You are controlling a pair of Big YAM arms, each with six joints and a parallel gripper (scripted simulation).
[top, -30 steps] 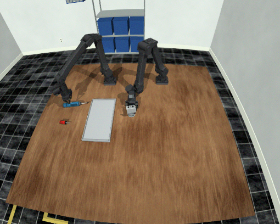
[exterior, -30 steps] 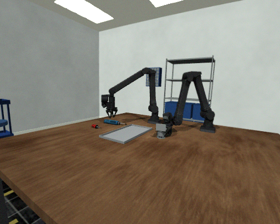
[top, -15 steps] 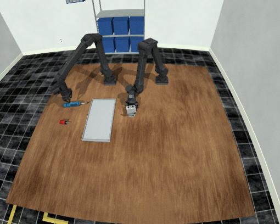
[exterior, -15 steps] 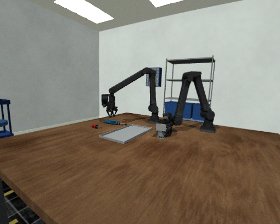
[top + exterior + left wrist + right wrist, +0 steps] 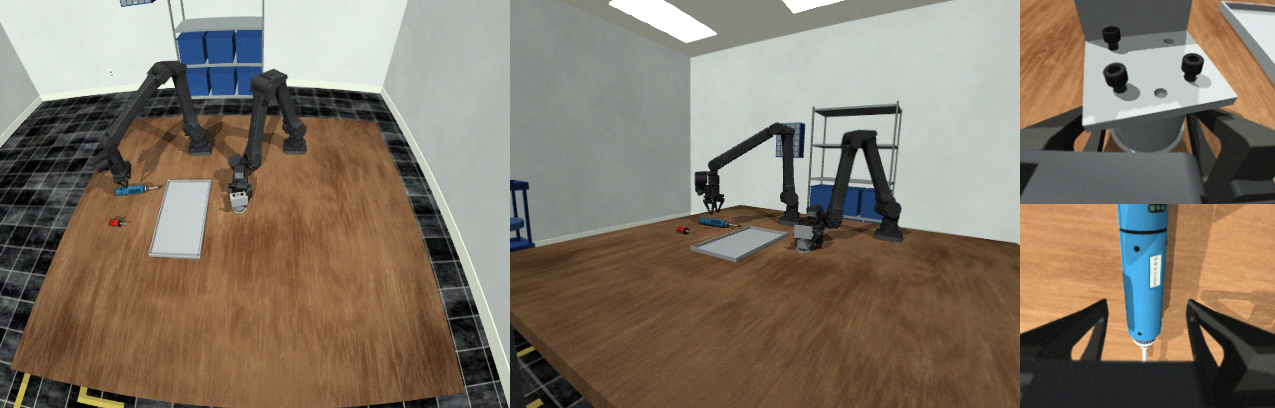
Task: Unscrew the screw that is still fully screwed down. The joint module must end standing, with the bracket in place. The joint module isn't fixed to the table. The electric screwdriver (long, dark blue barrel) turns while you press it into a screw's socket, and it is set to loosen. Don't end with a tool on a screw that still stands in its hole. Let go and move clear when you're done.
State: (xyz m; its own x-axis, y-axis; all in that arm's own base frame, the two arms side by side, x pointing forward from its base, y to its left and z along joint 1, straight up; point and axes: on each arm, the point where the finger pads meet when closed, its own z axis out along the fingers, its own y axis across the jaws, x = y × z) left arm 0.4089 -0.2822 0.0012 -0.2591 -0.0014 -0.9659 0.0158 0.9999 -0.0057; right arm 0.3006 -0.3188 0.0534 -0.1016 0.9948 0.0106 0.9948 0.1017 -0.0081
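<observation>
My left gripper is now 2 cm past the screw, 1 cm to the right of it and 5 cm below it. From my left hand the other things lie so: flat grey tray: 5 cm ahead, 26 cm to the right, 2 cm below; then grey bracket: 5 cm above; then small red-handled tool: 9 cm ahead, 56 cm to the right, 1 cm below.
</observation>
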